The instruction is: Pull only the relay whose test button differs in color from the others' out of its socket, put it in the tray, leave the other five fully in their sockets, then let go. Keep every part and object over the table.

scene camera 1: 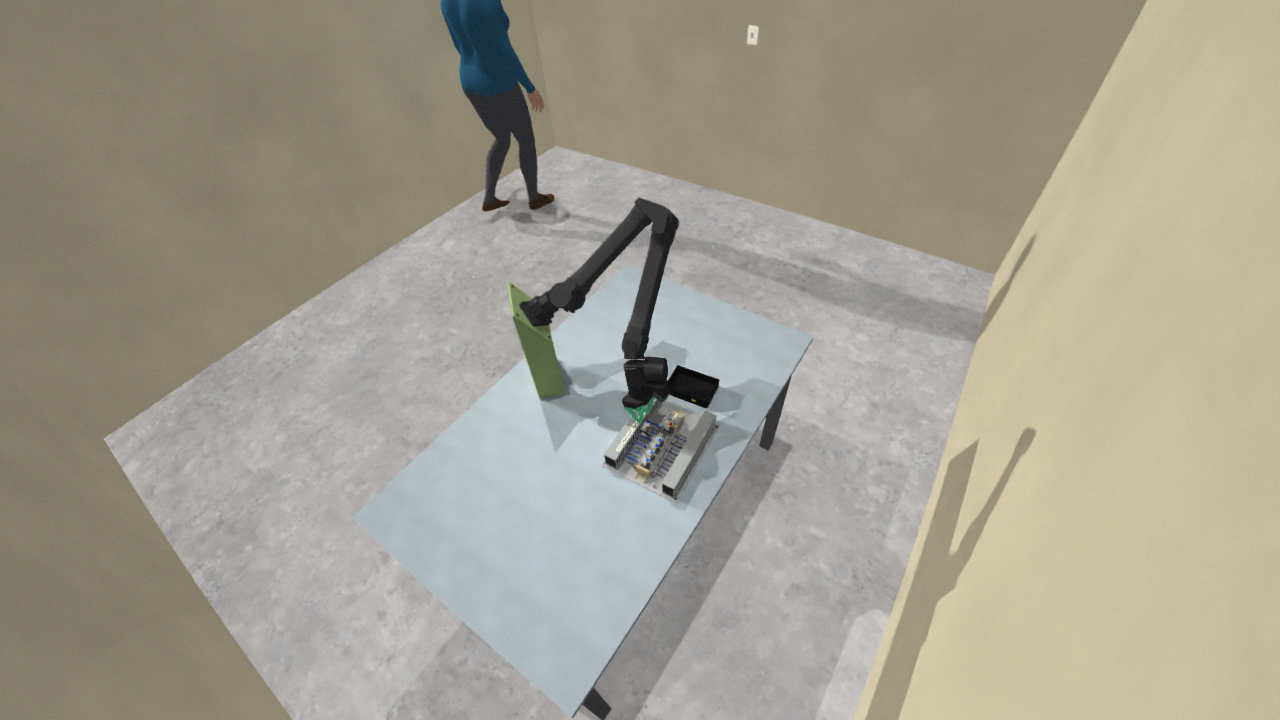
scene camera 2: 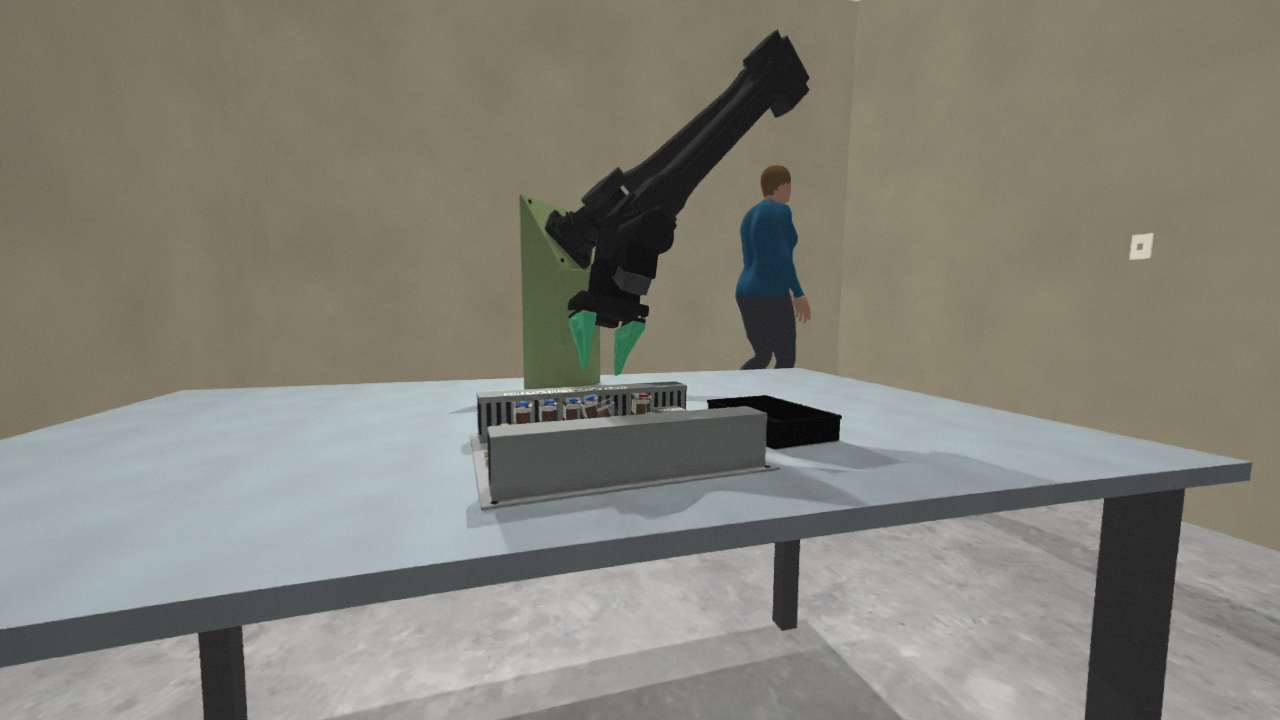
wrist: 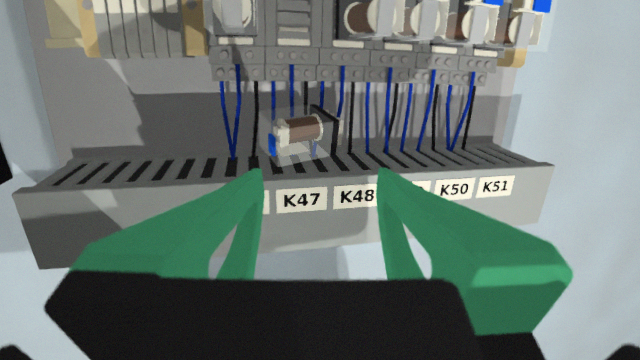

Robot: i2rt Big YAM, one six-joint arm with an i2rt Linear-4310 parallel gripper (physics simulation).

Scene:
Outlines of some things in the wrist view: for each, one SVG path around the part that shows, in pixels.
My gripper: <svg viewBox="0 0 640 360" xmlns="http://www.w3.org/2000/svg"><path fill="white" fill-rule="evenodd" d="M640 347L624 344L605 360L640 360ZM0 348L0 360L33 360L14 344ZM573 271L552 243L431 193L388 168L380 167L376 186L376 203L387 279L253 280L265 197L261 168L254 168L211 193L88 244L46 301L44 310L50 319L90 360L546 360L532 332L569 286L573 278ZM238 223L228 255L216 278L210 279L208 274L210 257ZM402 222L430 257L432 273L429 279L424 277L411 251Z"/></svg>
A blue-button relay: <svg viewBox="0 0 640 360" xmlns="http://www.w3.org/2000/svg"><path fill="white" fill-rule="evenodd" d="M344 121L340 120L339 117L335 118L333 113L329 114L329 110L323 110L316 104L258 111L259 145L277 167L335 155L337 146L341 145Z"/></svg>

